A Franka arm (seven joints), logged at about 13 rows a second.
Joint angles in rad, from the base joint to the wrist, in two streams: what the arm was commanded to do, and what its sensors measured. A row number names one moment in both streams.
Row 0, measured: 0.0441, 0.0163, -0.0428, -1.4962, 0.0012, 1.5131, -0.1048
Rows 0 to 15, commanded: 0.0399, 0.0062, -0.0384, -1.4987, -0.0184, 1.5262, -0.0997; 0.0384, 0.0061, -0.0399, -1.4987, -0.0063, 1.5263, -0.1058; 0.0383, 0.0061, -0.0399, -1.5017, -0.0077, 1.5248, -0.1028; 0.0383, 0.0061, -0.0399, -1.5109, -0.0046, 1.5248, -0.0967; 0.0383, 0.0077, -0.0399, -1.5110, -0.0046, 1.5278, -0.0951; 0.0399, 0.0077, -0.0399, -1.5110, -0.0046, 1.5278, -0.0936; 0.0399, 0.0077, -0.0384, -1.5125, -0.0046, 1.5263, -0.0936; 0.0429, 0.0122, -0.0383, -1.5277, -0.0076, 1.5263, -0.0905; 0.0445, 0.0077, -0.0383, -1.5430, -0.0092, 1.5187, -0.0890; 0.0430, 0.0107, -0.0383, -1.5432, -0.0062, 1.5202, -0.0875; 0.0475, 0.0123, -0.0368, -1.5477, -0.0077, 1.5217, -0.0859; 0.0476, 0.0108, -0.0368, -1.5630, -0.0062, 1.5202, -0.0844; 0.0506, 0.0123, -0.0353, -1.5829, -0.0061, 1.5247, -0.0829; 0.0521, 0.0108, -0.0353, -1.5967, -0.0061, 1.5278, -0.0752; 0.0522, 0.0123, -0.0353, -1.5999, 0.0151, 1.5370, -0.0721; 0.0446, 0.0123, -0.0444, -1.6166, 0.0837, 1.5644, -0.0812
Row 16, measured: 0.0494, 0.0226, -0.0390, -1.5849, 0.0158, 1.5277, -0.0968
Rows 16 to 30, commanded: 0.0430, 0.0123, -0.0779, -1.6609, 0.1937, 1.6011, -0.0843; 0.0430, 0.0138, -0.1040, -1.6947, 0.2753, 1.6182, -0.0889; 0.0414, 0.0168, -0.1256, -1.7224, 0.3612, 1.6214, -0.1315; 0.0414, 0.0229, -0.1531, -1.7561, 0.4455, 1.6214, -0.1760; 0.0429, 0.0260, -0.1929, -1.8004, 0.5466, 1.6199, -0.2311; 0.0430, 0.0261, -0.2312, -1.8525, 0.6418, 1.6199, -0.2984; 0.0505, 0.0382, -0.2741, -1.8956, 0.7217, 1.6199, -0.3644; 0.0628, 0.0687, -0.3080, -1.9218, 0.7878, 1.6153, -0.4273; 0.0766, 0.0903, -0.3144, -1.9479, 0.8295, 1.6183, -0.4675; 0.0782, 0.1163, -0.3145, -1.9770, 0.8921, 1.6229, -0.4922; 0.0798, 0.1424, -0.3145, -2.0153, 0.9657, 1.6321, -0.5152; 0.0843, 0.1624, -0.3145, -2.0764, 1.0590, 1.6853, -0.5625; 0.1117, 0.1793, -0.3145, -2.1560, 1.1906, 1.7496, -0.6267; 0.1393, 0.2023, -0.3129, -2.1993, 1.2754, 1.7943, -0.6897; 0.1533, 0.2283, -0.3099, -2.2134, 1.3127, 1.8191, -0.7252
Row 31, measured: 0.1133, 0.2075, -0.3020, -2.1532, 1.2125, 1.7649, -0.6532
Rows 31 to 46, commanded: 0.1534, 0.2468, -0.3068, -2.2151, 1.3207, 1.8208, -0.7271; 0.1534, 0.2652, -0.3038, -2.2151, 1.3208, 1.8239, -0.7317; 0.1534, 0.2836, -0.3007, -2.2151, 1.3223, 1.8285, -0.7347; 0.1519, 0.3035, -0.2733, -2.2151, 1.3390, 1.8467, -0.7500; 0.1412, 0.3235, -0.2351, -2.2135, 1.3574, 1.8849, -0.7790; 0.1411, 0.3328, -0.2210, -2.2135, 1.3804, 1.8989, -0.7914; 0.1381, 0.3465, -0.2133, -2.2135, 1.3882, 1.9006, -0.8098; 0.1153, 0.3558, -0.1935, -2.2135, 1.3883, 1.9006, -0.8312; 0.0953, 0.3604, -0.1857, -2.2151, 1.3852, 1.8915, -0.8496; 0.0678, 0.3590, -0.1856, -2.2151, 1.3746, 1.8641, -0.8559; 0.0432, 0.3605, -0.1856, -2.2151, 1.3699, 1.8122, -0.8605; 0.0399, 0.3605, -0.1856, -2.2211, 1.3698, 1.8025, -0.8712; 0.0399, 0.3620, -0.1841, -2.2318, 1.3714, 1.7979, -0.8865; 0.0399, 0.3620, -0.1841, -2.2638, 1.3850, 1.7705, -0.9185; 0.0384, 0.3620, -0.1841, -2.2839, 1.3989, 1.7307, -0.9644; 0.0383, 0.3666, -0.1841, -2.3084, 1.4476, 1.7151, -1.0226
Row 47, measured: 0.0453, 0.3645, -0.1956, -2.2604, 1.3760, 1.7520, -0.9268
